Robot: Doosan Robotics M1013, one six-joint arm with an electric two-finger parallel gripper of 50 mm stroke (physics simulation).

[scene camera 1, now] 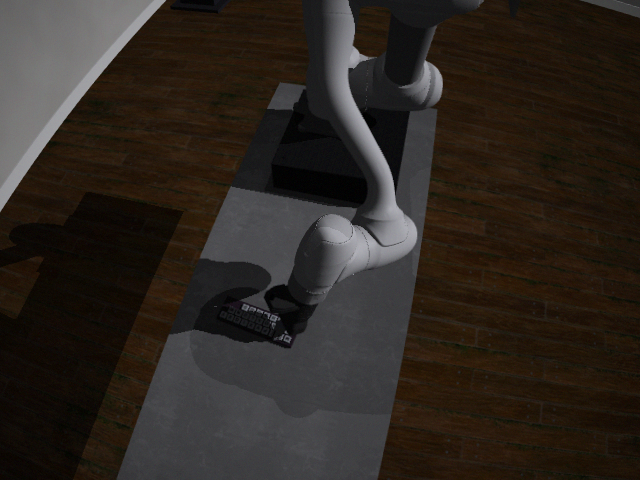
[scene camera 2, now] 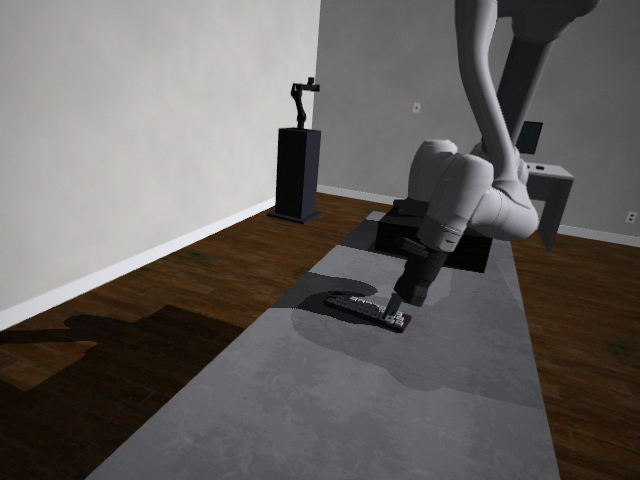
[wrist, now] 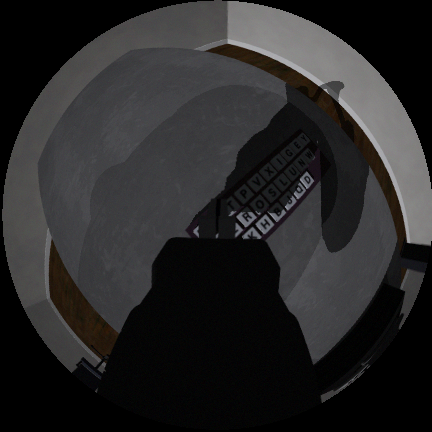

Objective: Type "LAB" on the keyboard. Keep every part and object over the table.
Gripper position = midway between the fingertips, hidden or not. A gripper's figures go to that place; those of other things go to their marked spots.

The gripper [scene camera 2: 386, 319]: 0.95 m from the lens. A keyboard [scene camera 2: 359, 308]: 0.98 m from the lens.
